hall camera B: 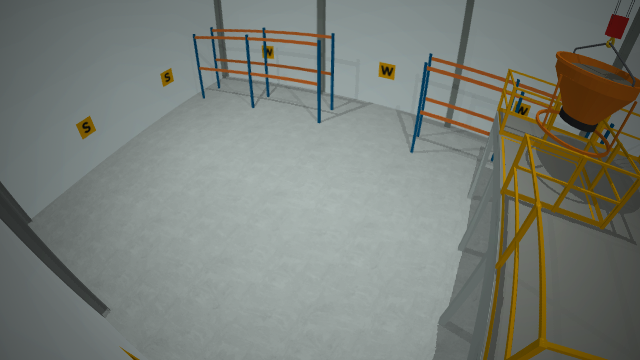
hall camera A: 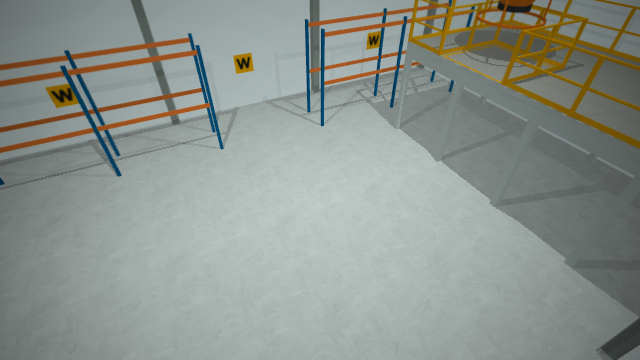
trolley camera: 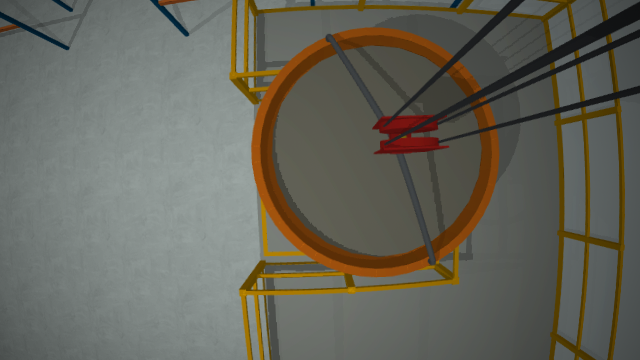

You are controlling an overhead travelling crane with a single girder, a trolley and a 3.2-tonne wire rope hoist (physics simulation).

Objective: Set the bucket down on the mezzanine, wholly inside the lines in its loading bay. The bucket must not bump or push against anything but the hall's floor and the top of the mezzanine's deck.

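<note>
The orange bucket (hall camera A: 520, 2) (hall camera B: 595, 97) (trolley camera: 257, 150) hangs over the mezzanine deck (hall camera B: 590, 290) (trolley camera: 400, 320). My hook (hall camera B: 610, 43), under the red block (hall camera B: 617, 26) (trolley camera: 412, 135), holds it by its grey bail. The bucket's orange base ring (hall camera A: 511, 25) is off the deck, with its shadow below. In the trolley camera, a corner of the bay's yellow line (trolley camera: 282, 253) shows past the rim at the lower left. The bucket hides most of the bay there, so the ring's position against the lines cannot be told in that view.
Yellow railings (hall camera A: 597, 75) (hall camera B: 537, 172) (trolley camera: 300, 291) stand close beside the bay. In the trolley camera, the rim overlaps the lower rail and the upper left rail. Another railing (trolley camera: 561, 175) runs along the right. Blue and orange racks (hall camera A: 322, 75) (hall camera B: 319, 80) stand by the wall.
</note>
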